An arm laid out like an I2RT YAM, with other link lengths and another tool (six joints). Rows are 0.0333 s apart.
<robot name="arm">
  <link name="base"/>
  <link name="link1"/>
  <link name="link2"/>
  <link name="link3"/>
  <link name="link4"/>
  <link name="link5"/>
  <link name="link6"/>
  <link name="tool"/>
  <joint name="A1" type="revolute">
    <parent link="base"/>
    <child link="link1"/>
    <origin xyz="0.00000 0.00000 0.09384"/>
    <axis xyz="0 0 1"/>
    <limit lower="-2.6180" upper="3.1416"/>
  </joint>
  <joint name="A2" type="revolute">
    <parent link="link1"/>
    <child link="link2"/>
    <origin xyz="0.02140 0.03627 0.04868"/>
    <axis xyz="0 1 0"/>
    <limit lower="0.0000" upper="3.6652"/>
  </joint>
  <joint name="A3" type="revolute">
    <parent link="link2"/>
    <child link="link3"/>
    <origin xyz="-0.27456 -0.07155 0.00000"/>
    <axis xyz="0 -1 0"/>
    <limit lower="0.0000" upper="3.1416"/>
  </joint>
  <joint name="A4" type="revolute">
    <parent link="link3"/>
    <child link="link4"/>
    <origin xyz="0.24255 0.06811 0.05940"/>
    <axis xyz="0 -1 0"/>
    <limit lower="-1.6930" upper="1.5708"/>
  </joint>
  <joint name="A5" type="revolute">
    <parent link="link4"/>
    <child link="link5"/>
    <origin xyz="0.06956 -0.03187 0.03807"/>
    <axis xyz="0 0 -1"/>
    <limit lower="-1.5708" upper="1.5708"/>
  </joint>
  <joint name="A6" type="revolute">
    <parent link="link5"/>
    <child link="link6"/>
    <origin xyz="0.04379 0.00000 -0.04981"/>
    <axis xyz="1 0 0"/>
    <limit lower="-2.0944" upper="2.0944"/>
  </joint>
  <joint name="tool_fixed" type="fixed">
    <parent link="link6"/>
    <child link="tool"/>
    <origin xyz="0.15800 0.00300 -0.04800" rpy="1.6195 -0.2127 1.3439"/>
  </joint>
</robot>
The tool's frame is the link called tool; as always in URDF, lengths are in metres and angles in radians.
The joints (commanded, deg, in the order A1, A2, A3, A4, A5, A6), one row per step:
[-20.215, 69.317, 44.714, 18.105, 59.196, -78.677]
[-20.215, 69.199, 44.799, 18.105, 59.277, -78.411]
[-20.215, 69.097, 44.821, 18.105, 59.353, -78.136]
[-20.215, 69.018, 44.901, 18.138, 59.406, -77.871]
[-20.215, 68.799, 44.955, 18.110, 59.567, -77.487]
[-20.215, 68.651, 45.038, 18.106, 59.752, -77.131]
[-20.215, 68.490, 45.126, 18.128, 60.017, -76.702]
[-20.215, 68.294, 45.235, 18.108, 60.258, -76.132]
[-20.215, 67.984, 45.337, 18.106, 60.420, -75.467]
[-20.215, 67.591, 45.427, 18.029, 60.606, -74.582]
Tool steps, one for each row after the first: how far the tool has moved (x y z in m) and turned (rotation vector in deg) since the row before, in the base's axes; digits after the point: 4 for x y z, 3 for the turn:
[-0.0005, 0.0001, 0.0009, -0.031, -0.449, -0.096]
[-0.0005, 0.0001, 0.0004, -0.001, -0.384, -0.091]
[-0.0002, 0.0001, 0.0008, -0.024, -0.439, -0.067]
[-0.0011, 0.0003, 0.0011, -0.032, -0.602, -0.180]
[-0.0009, 0.0002, 0.0010, -0.034, -0.557, -0.202]
[-0.0012, 0.0002, 0.0011, -0.044, -0.668, -0.284]
[-0.0012, 0.0002, 0.0012, -0.024, -0.822, -0.265]
[-0.0012, 0.0004, 0.0016, -0.046, -1.036, -0.189]
[-0.0016, 0.0005, 0.0016, -0.012, -1.249, -0.218]

